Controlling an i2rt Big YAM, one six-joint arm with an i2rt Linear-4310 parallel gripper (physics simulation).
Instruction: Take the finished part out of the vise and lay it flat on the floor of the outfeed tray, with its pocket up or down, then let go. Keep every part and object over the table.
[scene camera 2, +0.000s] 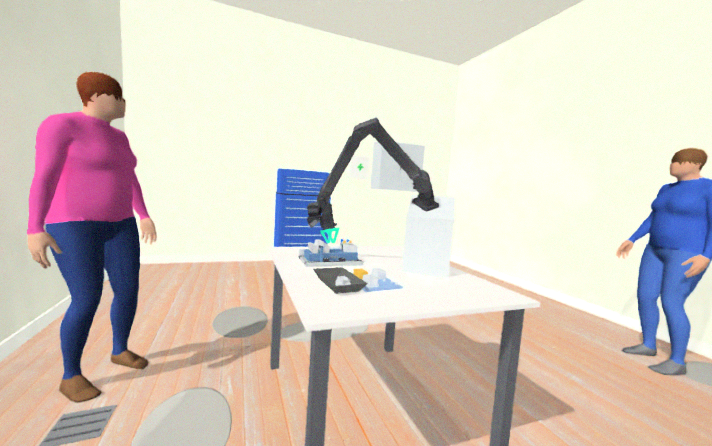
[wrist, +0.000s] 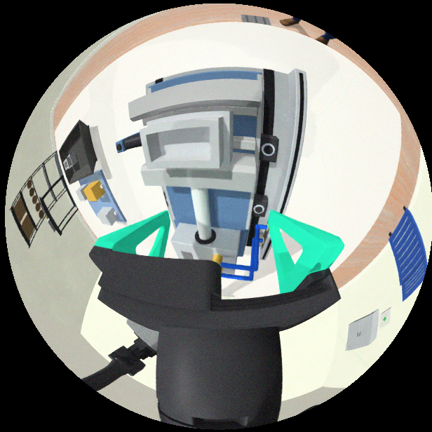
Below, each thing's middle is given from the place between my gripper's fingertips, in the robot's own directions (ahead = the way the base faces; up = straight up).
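My hand is 6 cm above the blue vise (wrist: 228, 209) and 2 cm to the right of it.
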